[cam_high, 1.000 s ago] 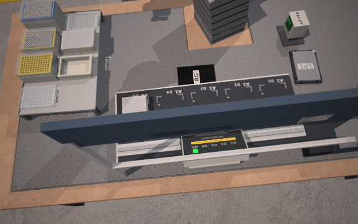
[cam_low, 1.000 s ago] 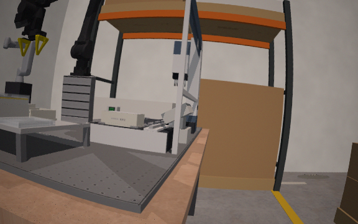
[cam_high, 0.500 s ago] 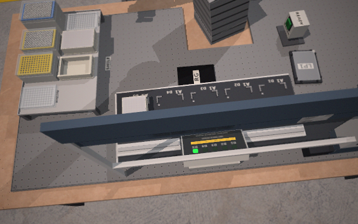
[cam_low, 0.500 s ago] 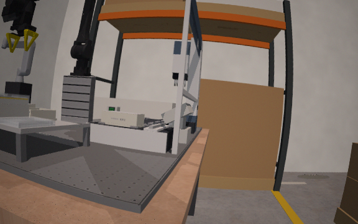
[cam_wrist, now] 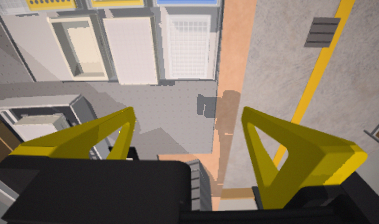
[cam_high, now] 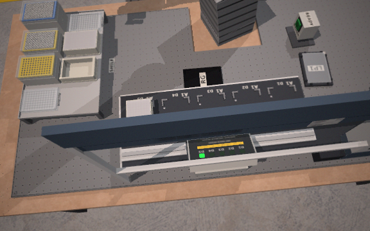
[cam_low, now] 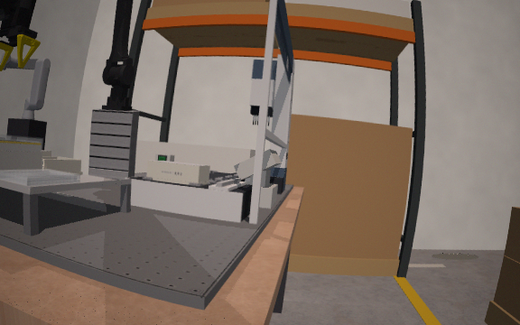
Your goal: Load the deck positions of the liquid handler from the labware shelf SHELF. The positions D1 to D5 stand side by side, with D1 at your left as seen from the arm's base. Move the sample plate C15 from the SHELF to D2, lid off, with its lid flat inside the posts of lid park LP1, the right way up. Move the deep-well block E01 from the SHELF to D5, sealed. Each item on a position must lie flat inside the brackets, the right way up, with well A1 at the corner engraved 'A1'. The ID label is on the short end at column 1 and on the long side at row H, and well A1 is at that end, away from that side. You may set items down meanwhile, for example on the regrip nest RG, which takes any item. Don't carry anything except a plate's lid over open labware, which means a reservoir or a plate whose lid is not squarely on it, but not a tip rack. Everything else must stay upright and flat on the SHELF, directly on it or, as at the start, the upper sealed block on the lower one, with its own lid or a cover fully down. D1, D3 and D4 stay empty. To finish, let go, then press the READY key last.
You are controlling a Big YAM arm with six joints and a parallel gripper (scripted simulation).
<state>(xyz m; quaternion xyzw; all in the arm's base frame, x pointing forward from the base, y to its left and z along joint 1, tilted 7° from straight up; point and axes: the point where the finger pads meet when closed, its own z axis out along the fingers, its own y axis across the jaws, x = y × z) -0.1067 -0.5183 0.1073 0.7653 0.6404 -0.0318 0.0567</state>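
The sample plate C15 is 23 cm below my hand. Also, from my hand: reservoir 21 cm ahead, 5 cm to the right, 23 cm below; shelf 15 cm ahead, 10 cm to the right, 24 cm below; shelf label 18 cm ahead, 6 cm to the left, 30 cm below.
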